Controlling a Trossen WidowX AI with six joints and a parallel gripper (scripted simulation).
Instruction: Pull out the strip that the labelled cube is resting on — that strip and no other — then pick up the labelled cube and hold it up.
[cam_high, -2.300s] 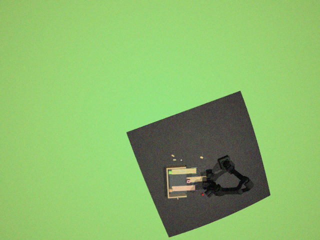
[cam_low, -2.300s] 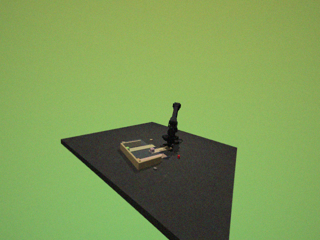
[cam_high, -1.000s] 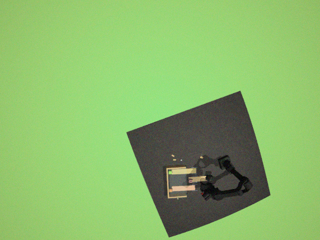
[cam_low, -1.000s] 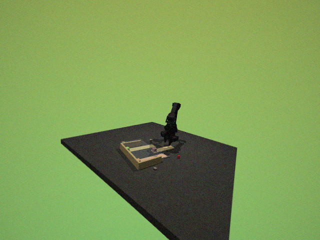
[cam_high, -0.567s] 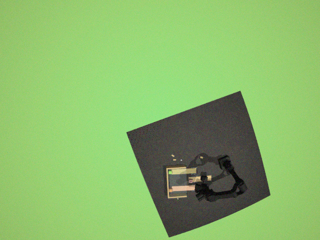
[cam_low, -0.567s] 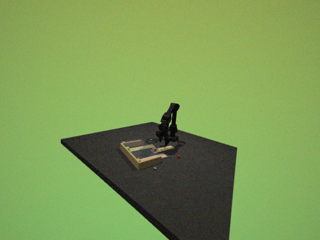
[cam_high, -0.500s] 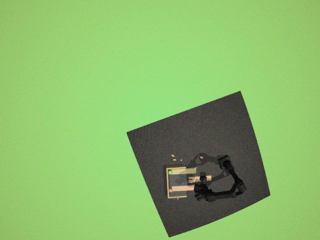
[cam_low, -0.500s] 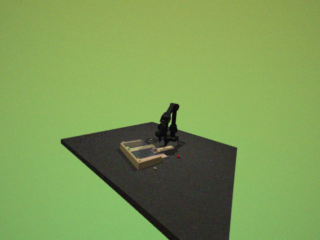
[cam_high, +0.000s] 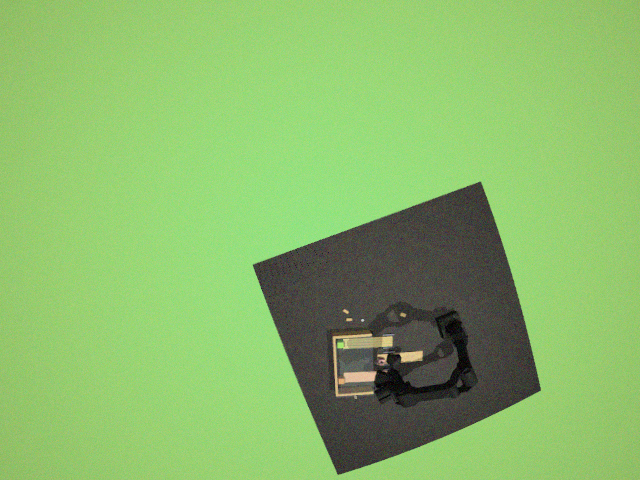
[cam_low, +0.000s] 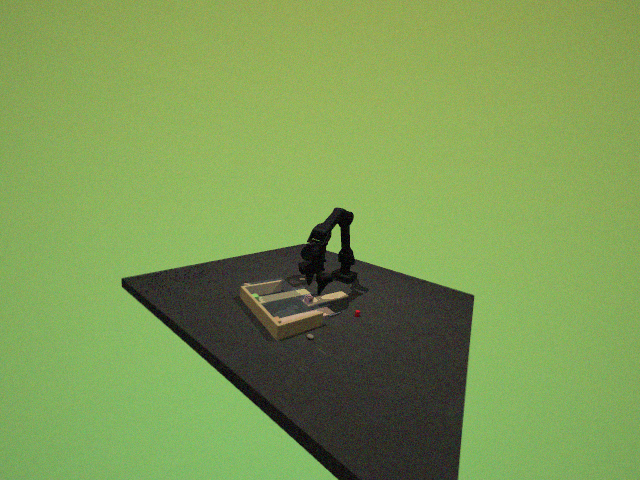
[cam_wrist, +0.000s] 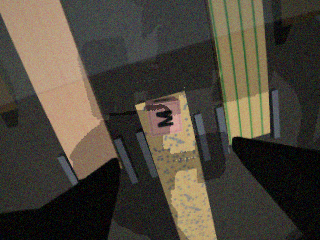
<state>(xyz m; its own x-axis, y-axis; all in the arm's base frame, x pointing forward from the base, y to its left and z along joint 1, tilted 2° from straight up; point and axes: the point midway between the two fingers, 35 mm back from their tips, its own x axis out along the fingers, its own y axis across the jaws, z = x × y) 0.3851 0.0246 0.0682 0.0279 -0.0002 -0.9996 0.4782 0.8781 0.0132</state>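
Right now my gripper tip is 40 mm above the labelled cube, 20 mm short of it and 10 mm to the left of it. The rest, counted from my gripper tip: grey piece: 220 mm ahead, 130 mm to the left, 60 mm below; small red piece: 200 mm to the left, 50 mm below, 40 mm behind.
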